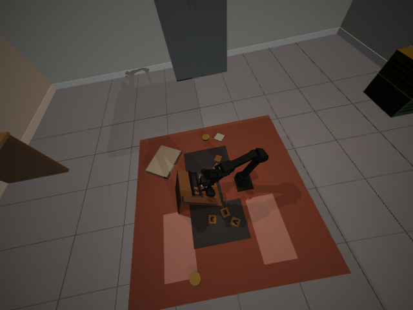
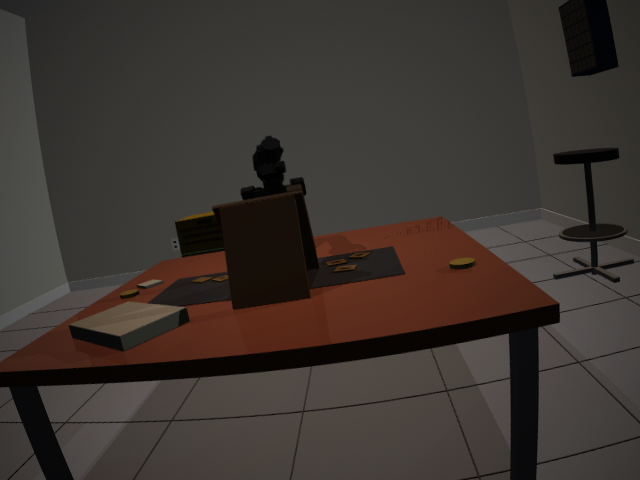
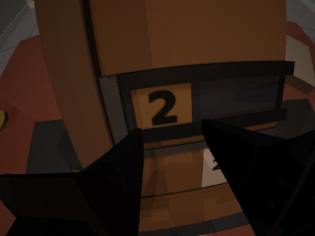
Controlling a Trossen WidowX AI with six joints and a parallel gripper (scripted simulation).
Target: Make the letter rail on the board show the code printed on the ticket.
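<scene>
Now: gripper tip 3 cm short of the tile and 3 cm above it. Round my gripper tip: book (21 cm ahead, 44 cm to the right, 18 cm below); then dark mat (12 cm behind, 3 cm to the right, 20 cm below); then white ticket (4 cm behind, 8 cm to the right, 10 cm below).
</scene>
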